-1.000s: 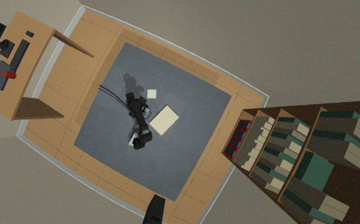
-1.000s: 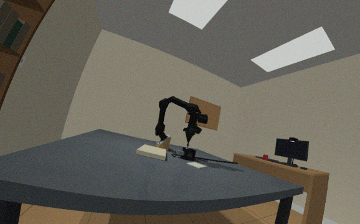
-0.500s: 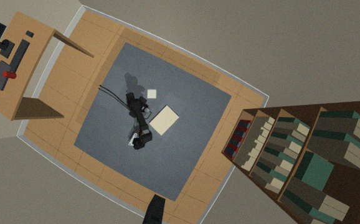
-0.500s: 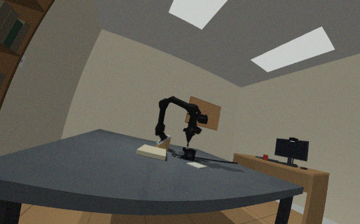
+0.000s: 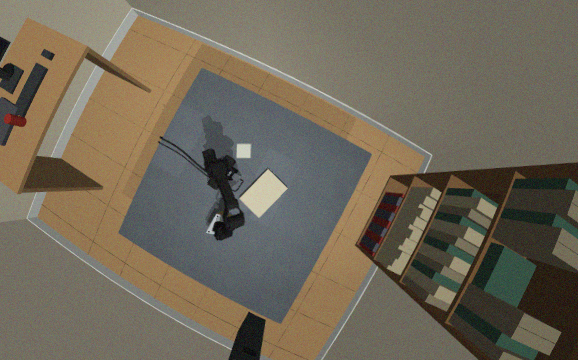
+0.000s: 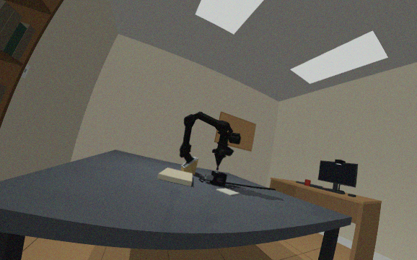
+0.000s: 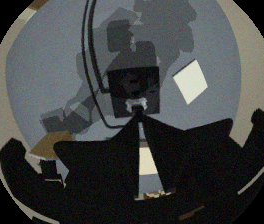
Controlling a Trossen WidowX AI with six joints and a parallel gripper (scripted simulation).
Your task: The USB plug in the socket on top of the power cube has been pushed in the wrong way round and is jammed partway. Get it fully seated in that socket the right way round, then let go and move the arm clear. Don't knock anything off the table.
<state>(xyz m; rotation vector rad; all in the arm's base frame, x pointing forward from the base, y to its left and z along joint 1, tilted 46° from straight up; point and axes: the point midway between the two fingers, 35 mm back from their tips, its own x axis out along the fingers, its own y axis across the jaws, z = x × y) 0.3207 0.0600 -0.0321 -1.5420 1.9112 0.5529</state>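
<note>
Right now the usb plug is 20 mm below my gripper tip. Also, from my gripper tip: cream book (230 mm to the right, 110 mm below, 30 mm behind); white card (160 mm ahead, 120 mm below, 10 mm to the right).
</note>
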